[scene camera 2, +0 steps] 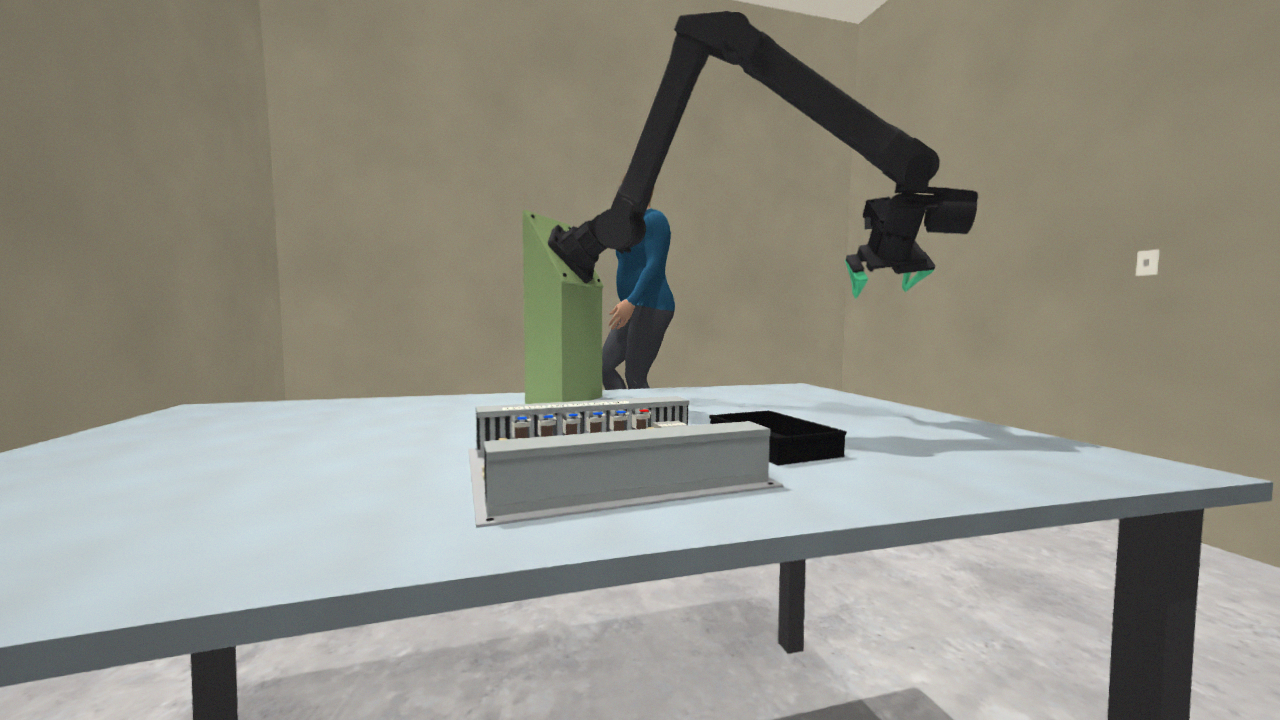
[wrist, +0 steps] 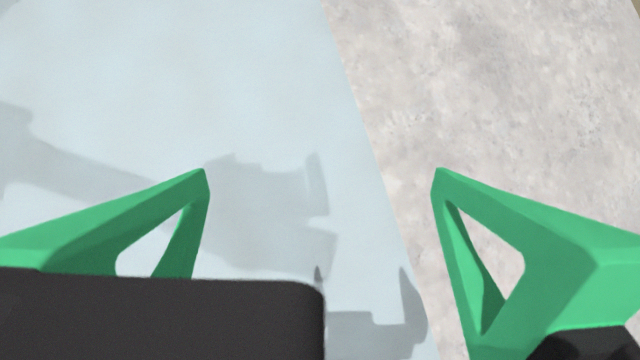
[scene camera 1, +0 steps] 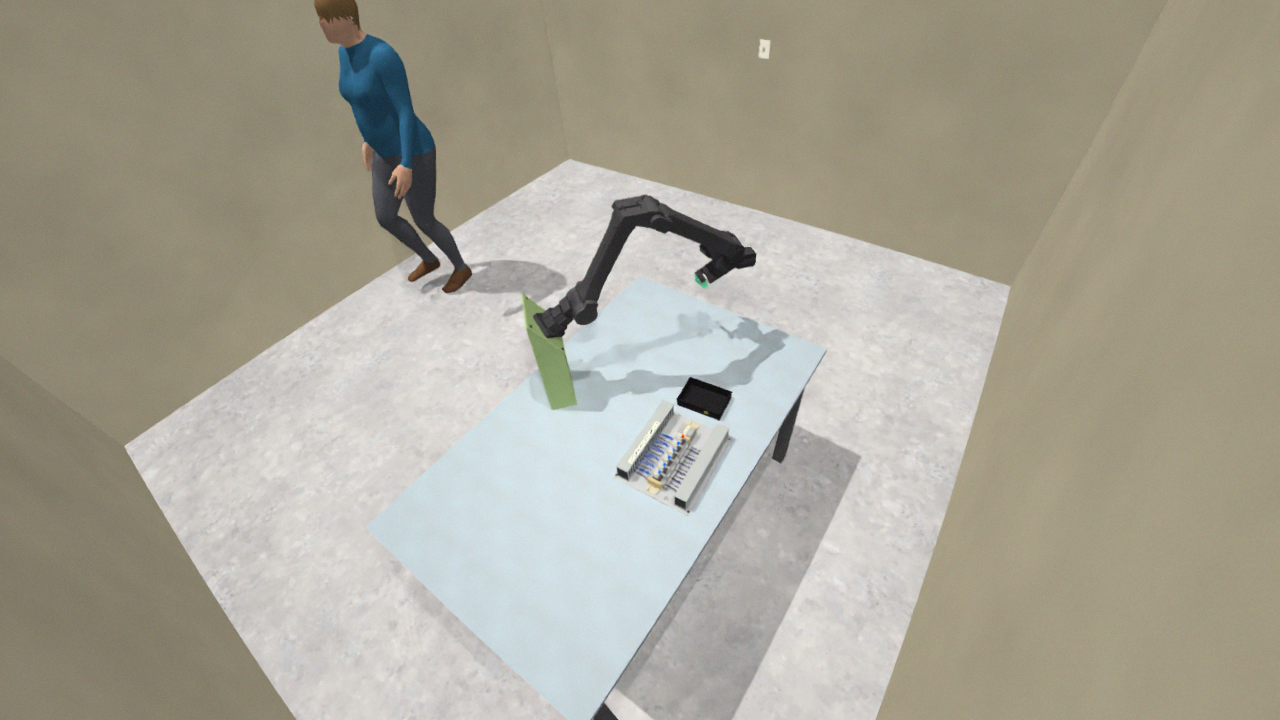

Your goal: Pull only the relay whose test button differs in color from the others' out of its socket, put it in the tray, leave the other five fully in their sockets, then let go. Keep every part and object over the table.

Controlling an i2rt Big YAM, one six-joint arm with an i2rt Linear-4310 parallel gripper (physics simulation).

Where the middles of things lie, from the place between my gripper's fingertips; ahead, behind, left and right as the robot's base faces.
Now: hand 410 mm short of the base plate [scene camera 2: 478, 484], 520 mm to the left of it and 240 mm above it.
